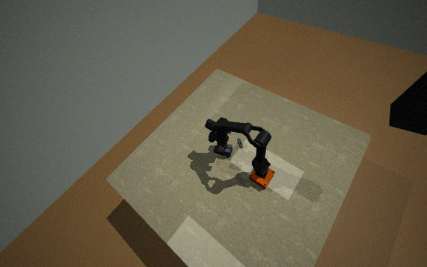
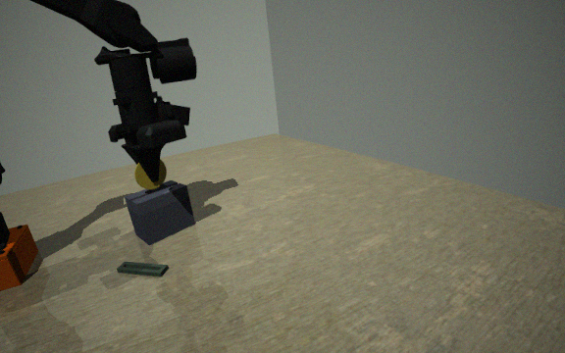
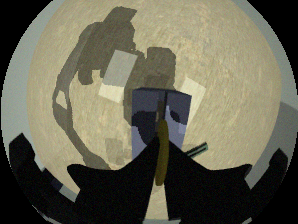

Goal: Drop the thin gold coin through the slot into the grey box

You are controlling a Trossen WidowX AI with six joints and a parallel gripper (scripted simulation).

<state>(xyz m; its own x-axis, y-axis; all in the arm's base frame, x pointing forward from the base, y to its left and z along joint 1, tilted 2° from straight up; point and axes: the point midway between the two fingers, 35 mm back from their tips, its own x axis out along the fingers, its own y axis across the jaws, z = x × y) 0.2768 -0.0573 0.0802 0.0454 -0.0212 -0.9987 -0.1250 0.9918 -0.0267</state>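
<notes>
My gripper tip is now 2 cm below the coin.
</notes>
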